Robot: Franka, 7 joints.
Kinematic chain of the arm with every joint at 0, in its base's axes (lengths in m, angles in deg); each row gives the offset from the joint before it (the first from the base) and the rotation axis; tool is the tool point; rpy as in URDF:
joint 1: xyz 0 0 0.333 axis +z
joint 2: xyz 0 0 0 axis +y
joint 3: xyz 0 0 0.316 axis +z
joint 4: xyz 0.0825 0 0 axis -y
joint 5: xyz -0.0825 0 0.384 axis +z
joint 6: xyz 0 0 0 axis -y
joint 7: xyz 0.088 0 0 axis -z
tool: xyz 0 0 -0.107 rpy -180 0 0
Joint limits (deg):
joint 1: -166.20..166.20
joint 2: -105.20..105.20
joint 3: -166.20..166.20
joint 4: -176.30..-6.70
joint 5: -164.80..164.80
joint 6: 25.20..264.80
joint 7: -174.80..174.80
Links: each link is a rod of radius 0.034 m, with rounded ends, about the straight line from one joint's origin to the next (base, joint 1, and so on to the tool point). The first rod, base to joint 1, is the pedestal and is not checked.
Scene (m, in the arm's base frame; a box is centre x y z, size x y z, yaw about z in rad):
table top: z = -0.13
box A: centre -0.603 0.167 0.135 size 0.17 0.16 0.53 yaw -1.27
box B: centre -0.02 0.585 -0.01 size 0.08 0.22 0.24 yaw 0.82
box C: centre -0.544 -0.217 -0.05 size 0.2 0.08 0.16 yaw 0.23
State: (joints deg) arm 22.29 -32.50 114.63 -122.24 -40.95 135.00 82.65
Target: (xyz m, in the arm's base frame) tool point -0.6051 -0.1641 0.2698
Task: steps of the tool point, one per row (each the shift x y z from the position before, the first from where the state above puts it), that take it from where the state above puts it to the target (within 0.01 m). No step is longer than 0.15 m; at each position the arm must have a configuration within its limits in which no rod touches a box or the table.
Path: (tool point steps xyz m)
1: -0.0586 -0.0267 0.0905
2: -0.0312 -0.0331 0.0850
3: -0.0069 -0.0297 0.0704
4: 0.0101 -0.0203 0.0493
5: 0.0185 -0.0089 0.0242
6: 0.0196 0.0005 -0.0015
7: -0.0520 -0.0819 0.0208
8: -0.0475 -0.0867 -0.0128
9: -0.0385 -0.0836 -0.0479
10: -0.0233 -0.0742 -0.0801
11: -0.0012 -0.0598 -0.1049
12: 0.0271 -0.0438 -0.1179

